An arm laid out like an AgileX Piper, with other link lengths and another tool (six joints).
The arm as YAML. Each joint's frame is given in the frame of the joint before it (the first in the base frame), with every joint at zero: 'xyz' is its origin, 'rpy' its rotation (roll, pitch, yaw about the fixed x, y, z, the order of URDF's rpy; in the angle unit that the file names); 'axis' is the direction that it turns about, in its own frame. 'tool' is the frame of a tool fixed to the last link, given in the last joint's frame.
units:
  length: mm
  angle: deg
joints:
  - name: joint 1
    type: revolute
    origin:
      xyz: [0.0, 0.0, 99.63]
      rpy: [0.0, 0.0, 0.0]
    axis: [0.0, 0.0, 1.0]
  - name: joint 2
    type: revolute
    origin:
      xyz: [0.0, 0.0, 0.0]
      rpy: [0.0, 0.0, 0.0]
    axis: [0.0, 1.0, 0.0]
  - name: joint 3
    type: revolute
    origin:
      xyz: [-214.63, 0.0, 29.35]
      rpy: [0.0, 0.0, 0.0]
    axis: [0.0, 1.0, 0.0]
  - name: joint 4
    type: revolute
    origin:
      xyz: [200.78, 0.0, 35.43]
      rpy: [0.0, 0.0, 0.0]
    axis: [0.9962, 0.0, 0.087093]
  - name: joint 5
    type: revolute
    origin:
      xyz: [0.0, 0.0, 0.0]
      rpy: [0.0, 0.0, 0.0]
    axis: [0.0, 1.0, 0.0]
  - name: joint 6
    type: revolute
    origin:
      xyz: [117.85, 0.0, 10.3]
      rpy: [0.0, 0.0, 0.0]
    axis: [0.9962, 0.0, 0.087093]
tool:
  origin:
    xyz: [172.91, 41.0, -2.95]
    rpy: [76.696, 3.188, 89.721]
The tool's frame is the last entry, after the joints.
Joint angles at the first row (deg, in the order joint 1, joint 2, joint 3, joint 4, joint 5, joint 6):
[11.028, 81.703, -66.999, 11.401, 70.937, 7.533]
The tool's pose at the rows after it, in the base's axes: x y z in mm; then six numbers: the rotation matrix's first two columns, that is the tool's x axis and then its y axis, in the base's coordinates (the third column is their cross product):
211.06 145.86 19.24 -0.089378 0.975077 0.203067 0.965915 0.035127 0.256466
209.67 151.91 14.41 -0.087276 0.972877 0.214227 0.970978 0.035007 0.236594
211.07 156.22 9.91 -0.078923 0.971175 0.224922 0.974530 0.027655 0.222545
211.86 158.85 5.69 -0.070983 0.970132 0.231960 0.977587 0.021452 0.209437
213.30 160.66 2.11 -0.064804 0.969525 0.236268 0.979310 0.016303 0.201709
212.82 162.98 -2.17 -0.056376 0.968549 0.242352 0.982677 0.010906 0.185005
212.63 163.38 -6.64 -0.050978 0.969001 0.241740 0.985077 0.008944 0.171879
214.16 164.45 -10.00 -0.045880 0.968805 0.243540 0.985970 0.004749 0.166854
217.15 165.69 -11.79 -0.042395 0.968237 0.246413 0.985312 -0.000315 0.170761
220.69 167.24 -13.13 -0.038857 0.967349 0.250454 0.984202 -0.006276 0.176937
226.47 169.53 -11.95 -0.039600 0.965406 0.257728 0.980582 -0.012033 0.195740
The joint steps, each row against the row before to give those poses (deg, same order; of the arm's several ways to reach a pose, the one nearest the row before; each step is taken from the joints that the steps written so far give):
[1.467, 1.348, 0.001, -0.117, -0.092, 0.675]
[0.632, 1.558, -0.001, 0.810, -0.567, 0.227]
[0.131, 1.562, -0.096, 0.787, -0.807, 0.084]
[-0.001, 1.286, 0.000, 0.580, -0.627, -0.001]
[-0.001, 1.041, 0.000, 0.379, -0.665, -0.001]
[0.002, 1.257, 0.004, 0.568, -0.388, 0.001]
[-0.001, 1.117, -0.002, 0.134, -0.365, 0.000]
[0.001, 0.890, -0.001, 0.222, -0.646, 0.000]
[0.000, 0.513, 0.000, 0.206, -0.802, 0.000]
[0.000, 0.452, -0.024, 0.260, -0.867, 0.000]
[-0.001, -0.001, -0.100, 0.349, -1.082, -0.152]

